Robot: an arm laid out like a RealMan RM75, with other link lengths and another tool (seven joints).
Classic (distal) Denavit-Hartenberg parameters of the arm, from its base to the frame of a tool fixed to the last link. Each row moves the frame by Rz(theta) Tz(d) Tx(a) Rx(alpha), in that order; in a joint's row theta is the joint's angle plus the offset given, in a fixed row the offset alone. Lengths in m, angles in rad.
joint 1: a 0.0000  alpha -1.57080  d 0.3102  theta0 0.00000
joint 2: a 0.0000  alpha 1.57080  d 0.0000  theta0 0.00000
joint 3: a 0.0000  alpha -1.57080  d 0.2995  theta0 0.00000
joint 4: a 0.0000  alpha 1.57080  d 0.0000  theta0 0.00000
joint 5: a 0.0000  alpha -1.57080  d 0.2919  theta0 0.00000
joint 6: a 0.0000  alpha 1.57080  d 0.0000  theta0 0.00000
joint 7: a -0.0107  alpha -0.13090  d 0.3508  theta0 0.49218
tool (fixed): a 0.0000  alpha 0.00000  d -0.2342  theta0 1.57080
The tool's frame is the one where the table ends.
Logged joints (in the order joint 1, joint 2, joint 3, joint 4, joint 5, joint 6, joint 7), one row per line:
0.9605 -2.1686 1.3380 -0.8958 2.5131 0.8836 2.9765
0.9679 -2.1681 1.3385 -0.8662 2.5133 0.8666 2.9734
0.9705 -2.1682 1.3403 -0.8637 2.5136 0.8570 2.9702
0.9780 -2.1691 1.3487 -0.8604 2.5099 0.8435 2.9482
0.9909 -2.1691 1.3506 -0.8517 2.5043 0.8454 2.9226
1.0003 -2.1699 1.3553 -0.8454 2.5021 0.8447 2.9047
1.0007 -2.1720 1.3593 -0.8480 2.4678 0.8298 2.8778
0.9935 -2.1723 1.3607 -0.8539 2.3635 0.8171 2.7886
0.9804 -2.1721 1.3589 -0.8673 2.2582 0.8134 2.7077
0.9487 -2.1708 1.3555 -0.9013 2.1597 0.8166 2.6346
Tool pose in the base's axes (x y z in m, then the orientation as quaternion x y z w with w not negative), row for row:
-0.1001 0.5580 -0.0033 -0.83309 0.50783 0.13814 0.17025
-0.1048 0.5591 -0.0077 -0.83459 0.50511 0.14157 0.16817
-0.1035 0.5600 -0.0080 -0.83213 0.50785 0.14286 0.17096
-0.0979 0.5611 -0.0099 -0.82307 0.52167 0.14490 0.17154
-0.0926 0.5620 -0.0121 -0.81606 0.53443 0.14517 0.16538
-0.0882 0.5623 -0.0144 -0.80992 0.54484 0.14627 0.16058
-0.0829 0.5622 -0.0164 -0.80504 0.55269 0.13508 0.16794
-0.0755 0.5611 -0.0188 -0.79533 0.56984 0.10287 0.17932
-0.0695 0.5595 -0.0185 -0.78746 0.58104 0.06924 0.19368
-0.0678 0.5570 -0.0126 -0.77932 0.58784 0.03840 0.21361
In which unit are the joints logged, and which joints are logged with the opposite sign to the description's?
The joints are logged in radians. Opposite sign: joint 1, joint 4, joint 7.
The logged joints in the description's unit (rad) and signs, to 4 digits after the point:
-0.9605 -2.1686 1.3380 0.8958 2.5131 0.8836 -2.9765
-0.9679 -2.1681 1.3385 0.8662 2.5133 0.8666 -2.9734
-0.9705 -2.1682 1.3403 0.8637 2.5136 0.8570 -2.9702
-0.9780 -2.1691 1.3487 0.8604 2.5099 0.8435 -2.9482
-0.9909 -2.1691 1.3506 0.8517 2.5043 0.8454 -2.9226
-1.0003 -2.1699 1.3553 0.8454 2.5021 0.8447 -2.9047
-1.0007 -2.1720 1.3593 0.8480 2.4678 0.8298 -2.8778
-0.9935 -2.1723 1.3607 0.8539 2.3635 0.8171 -2.7886
-0.9804 -2.1721 1.3589 0.8673 2.2582 0.8134 -2.7077
-0.9487 -2.1708 1.3555 0.9013 2.1597 0.8166 -2.6346

